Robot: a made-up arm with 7 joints.
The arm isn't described. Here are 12 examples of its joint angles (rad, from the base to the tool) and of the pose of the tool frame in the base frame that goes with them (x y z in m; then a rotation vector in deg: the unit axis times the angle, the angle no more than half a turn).
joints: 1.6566 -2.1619 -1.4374 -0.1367 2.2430 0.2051 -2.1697
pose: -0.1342 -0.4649 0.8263 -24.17 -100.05 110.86
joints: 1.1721 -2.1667 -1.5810 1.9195 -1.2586 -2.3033 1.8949
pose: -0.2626 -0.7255 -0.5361 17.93 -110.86 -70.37
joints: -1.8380 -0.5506 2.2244 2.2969 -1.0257 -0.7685 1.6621
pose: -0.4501 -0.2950 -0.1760 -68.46 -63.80 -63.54
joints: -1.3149 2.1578 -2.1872 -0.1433 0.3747 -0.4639 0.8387
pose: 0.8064 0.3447 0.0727 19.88 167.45 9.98
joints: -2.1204 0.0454 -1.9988 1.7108 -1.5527 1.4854 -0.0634
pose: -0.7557 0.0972 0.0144 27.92 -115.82 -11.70
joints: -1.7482 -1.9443 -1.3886 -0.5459 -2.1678 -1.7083 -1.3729
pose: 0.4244 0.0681 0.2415 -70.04 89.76 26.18
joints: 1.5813 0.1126 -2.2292 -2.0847 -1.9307 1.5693 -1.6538
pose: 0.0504 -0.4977 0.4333 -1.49 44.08 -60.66
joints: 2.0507 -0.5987 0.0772 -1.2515 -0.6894 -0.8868 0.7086
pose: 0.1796 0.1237 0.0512 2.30 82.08 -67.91
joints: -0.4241 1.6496 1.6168 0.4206 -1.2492 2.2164 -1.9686
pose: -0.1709 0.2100 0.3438 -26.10 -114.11 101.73
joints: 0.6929 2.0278 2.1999 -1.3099 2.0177 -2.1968 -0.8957
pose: -0.0416 0.3742 -0.5403 -99.10 -38.14 -69.58
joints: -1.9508 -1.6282 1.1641 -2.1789 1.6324 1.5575 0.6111
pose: -0.1403 -0.1134 0.5773 -12.19 -89.86 -14.68
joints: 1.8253 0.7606 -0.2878 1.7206 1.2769 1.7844 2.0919
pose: 0.2018 0.1271 -0.4580 16.88 8.71 -39.17
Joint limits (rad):
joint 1: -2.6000..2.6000
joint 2: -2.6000..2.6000
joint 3: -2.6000..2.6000
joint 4: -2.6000..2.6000
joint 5: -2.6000..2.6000
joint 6: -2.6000..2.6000
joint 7: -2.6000..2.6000
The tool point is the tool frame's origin. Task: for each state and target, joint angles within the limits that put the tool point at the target. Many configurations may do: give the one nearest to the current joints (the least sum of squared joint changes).
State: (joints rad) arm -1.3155 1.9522 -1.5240 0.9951 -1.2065 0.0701 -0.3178
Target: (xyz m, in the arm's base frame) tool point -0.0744 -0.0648 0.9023
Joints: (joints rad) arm -2.3551 2.3694 -1.7335 0.5008 -1.7283 -0.1458 -0.6709
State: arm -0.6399 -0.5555 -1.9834 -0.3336 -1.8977 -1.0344 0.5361
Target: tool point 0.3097 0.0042 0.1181
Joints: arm -0.2552 -0.5237 -1.9643 -0.3629 -1.9816 -0.8283 0.3696
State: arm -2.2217 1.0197 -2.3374 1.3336 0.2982 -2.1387 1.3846
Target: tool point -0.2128 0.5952 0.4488
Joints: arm -1.3920 0.9263 -2.2646 0.9206 -0.5372 -2.0845 1.2603
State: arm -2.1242 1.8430 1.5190 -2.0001 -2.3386 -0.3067 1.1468
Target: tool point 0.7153 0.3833 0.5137
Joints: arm -1.8607 1.7766 1.5899 -2.5490 -2.3370 -0.4254 1.4646
